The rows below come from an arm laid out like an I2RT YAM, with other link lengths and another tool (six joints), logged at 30 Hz.
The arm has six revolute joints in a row. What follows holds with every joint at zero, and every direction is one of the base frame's.
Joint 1 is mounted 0.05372 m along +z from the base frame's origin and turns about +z.
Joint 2 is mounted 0.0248 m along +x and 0.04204 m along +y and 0.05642 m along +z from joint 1 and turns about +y.
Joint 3 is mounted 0.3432 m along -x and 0.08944 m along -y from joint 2 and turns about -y.
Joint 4 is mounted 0.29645 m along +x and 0.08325 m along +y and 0.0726 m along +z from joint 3 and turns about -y.
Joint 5 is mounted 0.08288 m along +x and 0.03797 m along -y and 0.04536 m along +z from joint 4 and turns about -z.
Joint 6 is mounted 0.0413 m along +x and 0.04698 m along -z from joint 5 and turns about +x.
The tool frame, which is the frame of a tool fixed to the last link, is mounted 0.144 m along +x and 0.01 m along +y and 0.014 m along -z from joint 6; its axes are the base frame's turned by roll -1.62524, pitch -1.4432 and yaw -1.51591 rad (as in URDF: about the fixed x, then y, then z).
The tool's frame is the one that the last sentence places.
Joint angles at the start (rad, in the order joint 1, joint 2, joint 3, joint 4, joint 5, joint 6): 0.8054, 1.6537, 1.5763, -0.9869, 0.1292, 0.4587
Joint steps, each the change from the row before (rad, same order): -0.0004, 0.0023, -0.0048, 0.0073, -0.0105, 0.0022; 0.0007, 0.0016, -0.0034, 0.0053, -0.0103, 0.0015; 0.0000, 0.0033, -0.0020, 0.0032, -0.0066, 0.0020; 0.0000, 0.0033, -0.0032, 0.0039, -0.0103, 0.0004; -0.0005, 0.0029, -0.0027, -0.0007, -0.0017, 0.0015; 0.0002, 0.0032, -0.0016, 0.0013, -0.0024, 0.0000; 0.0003, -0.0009, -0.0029, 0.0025, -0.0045, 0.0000; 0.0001, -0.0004, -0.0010, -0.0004, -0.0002, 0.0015; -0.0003, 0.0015, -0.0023, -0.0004, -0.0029, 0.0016; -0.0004, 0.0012, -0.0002, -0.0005, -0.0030, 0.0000; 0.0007, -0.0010, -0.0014, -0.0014, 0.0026, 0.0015; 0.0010, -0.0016, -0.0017, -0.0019, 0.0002, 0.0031; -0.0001, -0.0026, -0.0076, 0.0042, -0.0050, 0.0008; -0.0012, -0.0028, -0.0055, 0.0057, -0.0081, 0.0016; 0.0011, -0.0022, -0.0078, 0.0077, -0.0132, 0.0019; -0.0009, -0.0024, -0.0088, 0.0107, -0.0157, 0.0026
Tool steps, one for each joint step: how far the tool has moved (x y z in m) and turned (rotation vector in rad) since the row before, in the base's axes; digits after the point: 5 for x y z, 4 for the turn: -0.00042, 0.00213, -0.00224, 0.0074, 0.0071, 0.0028; -0.00100, 0.00222, -0.00156, 0.0071, 0.0067, 0.0044; -0.00027, 0.00151, -0.00197, 0.0033, 0.0062, 0.0015; -0.00083, 0.00191, -0.00240, 0.0045, 0.0084, 0.0046; -0.00025, -0.00014, -0.00254, -0.0029, 0.0059, -0.0010; -0.00008, 0.00069, -0.00198, -0.0011, 0.0039, 0.0013; -0.00078, 0.00060, -0.00052, 0.0031, 0.0025, 0.0024; -0.00030, -0.00017, -0.00028, 0.0000, 0.0012, -0.0011; -0.00053, 0.00004, -0.00169, -0.0006, 0.0052, -0.0003; -0.00026, 0.00025, -0.00069, 0.0005, 0.0032, 0.0010; -0.00041, -0.00063, -0.00029, -0.0023, 0.0000, -0.0018; -0.00102, -0.00039, -0.00019, -0.0004, 0.0021, -0.0018; -0.00126, -0.00003, -0.00151, 0.0028, 0.0040, 0.0015; -0.00077, 0.00057, -0.00035, 0.0077, 0.0036, 0.0011; -0.00220, 0.00203, -0.00132, 0.0103, 0.0075, 0.0056; -0.00153, 0.00203, -0.00125, 0.0136, 0.0078, 0.0042
